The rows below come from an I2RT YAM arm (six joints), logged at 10 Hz.
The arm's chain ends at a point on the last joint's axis. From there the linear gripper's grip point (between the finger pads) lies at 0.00 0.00 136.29 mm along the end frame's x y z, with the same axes.
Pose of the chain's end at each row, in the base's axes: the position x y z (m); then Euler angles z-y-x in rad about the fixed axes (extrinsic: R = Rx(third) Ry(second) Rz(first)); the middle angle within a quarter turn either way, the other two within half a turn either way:
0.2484 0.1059 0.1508 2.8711 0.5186 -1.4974
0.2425 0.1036 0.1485 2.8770 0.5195 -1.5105
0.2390 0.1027 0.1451 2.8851 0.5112 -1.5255
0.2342 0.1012 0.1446 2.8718 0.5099 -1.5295
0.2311 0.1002 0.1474 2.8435 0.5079 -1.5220
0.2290 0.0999 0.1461 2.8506 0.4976 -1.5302
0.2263 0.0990 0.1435 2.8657 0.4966 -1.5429
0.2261 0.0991 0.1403 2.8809 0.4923 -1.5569
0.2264 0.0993 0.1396 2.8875 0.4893 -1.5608
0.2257 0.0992 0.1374 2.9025 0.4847 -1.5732
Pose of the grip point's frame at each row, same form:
0.3160 0.2240 0.1595 2.8711 0.5186 -1.4974
0.3102 0.2217 0.1556 2.8770 0.5195 -1.5105
0.3057 0.2214 0.1505 2.8851 0.5112 -1.5255
0.3007 0.2201 0.1495 2.8718 0.5099 -1.5295
0.2974 0.2191 0.1532 2.8435 0.5079 -1.5220
0.2941 0.2196 0.1510 2.8506 0.4976 -1.5302
0.2912 0.2188 0.1468 2.8657 0.4966 -1.5429
0.2905 0.2192 0.1420 2.8809 0.4923 -1.5569
0.2905 0.2196 0.1408 2.8875 0.4893 -1.5608
0.2892 0.2198 0.1371 2.9025 0.4847 -1.5732

